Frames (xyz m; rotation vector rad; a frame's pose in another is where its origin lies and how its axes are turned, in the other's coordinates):
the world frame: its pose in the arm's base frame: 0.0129 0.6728 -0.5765 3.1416 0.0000 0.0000
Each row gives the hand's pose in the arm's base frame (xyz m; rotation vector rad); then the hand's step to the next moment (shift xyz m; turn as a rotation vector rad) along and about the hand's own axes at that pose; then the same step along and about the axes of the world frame.
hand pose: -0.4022 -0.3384 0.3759 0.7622 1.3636 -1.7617
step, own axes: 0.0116 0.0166 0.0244 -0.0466 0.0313 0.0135
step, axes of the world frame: 0.0079 0.0283 0.0119 0.0511 0.0075 -0.0258
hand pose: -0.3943 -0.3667 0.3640 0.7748 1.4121 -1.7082
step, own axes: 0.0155 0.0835 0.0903 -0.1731 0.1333 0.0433
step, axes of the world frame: 0.0654 0.0984 0.0375 0.2043 0.0225 -0.0857
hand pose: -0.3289 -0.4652 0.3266 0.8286 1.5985 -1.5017
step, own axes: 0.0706 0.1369 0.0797 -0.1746 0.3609 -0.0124
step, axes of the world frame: 0.0926 0.0703 0.1287 0.3968 -0.0537 0.0242
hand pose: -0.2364 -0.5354 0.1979 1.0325 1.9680 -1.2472
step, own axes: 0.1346 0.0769 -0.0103 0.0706 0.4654 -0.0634
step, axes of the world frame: -0.0069 -0.0698 0.1386 0.3519 -0.2010 0.2476
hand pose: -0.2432 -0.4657 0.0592 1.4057 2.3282 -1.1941
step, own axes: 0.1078 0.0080 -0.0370 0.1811 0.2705 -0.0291
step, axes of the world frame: -0.0428 -0.1000 0.0349 0.1269 -0.2049 0.2207
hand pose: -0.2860 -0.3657 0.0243 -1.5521 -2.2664 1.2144
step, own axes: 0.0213 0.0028 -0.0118 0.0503 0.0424 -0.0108
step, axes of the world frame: -0.0016 -0.0244 0.0007 0.0131 -0.0537 0.0373
